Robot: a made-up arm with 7 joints.
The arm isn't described. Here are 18 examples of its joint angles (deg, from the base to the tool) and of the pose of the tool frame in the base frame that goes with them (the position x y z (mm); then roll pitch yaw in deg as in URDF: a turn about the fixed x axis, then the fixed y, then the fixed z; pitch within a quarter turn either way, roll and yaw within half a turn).
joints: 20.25 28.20 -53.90 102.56 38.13 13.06 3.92
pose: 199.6 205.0 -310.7 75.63 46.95 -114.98
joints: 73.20 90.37 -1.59 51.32 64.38 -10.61 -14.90
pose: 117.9 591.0 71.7 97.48 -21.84 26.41
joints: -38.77 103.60 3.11 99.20 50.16 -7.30 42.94
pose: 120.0 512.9 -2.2 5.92 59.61 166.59
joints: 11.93 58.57 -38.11 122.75 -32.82 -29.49 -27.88
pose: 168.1 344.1 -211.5 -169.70 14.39 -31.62
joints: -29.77 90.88 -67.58 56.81 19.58 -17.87 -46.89
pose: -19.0 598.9 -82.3 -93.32 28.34 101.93
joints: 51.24 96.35 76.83 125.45 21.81 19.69 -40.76
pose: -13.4 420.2 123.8 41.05 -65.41 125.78
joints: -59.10 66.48 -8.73 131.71 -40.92 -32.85 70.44
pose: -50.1 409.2 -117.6 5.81 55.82 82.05
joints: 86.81 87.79 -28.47 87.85 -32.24 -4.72 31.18
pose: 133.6 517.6 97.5 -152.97 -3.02 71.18
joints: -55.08 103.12 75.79 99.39 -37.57 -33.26 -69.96
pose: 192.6 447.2 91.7 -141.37 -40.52 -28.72
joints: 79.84 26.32 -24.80 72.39 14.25 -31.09 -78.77
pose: 479.4 257.7 62.1 76.58 -41.32 20.99
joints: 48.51 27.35 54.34 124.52 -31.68 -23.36 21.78
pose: 273.5 337.0 -107.1 153.83 -31.68 51.56
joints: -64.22 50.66 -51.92 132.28 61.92 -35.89 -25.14
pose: -215.4 273.3 -127.9 7.90 10.03 -87.85
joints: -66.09 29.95 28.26 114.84 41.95 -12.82 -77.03
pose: -170.5 325.3 -200.9 113.73 56.31 58.04
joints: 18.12 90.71 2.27 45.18 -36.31 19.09 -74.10
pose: 109.9 613.3 19.7 153.43 -45.98 122.22
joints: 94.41 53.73 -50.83 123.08 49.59 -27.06 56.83
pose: 341.9 342.4 96.0 -122.57 40.07 -47.18
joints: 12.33 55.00 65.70 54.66 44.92 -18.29 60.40
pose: 122.0 514.1 -236.1 137.49 8.44 -10.58
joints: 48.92 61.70 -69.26 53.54 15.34 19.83 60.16
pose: 252.8 483.0 -135.4 -24.97 38.03 166.65
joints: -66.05 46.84 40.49 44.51 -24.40 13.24 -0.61
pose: -253.0 466.1 -148.3 -97.79 7.29 156.19
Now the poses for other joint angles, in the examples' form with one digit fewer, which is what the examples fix.
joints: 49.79 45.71 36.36 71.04 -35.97 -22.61 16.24
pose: 300 461 -111 165.5 7.7 43.5
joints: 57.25 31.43 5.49 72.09 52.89 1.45 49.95
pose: 395 333 -128 138.4 8.6 -68.8
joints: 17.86 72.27 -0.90 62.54 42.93 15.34 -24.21
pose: 171 536 -129 129.0 54.9 38.0
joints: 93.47 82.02 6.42 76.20 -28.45 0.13 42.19
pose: 114 530 109 167.7 7.5 63.5
